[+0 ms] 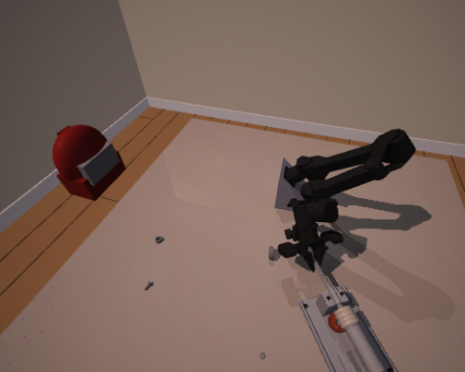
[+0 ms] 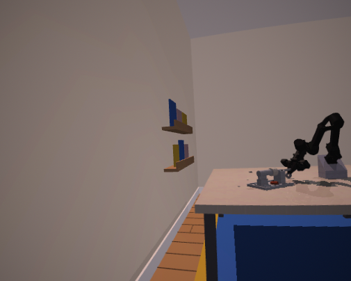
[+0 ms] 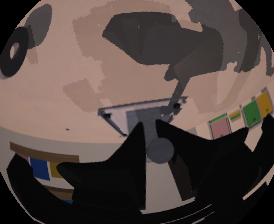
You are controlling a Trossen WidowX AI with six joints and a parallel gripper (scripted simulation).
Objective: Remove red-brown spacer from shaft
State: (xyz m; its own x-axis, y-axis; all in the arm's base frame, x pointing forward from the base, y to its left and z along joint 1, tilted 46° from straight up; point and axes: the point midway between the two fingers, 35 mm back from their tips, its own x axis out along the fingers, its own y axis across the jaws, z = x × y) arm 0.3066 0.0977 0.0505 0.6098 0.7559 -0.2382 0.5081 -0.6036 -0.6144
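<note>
The thin grey shaft lies 60 mm ahead of my gripper tip, 40 mm to the left of it and 30 mm above it. Round my gripper tip: grey cylinder (140 mm to the right, 50 mm behind, 30 mm below); red-brown spacer (110 mm ahead, 70 mm to the left, 40 mm below); cream spacer (120 mm ahead, 70 mm to the left, 30 mm above).
</note>
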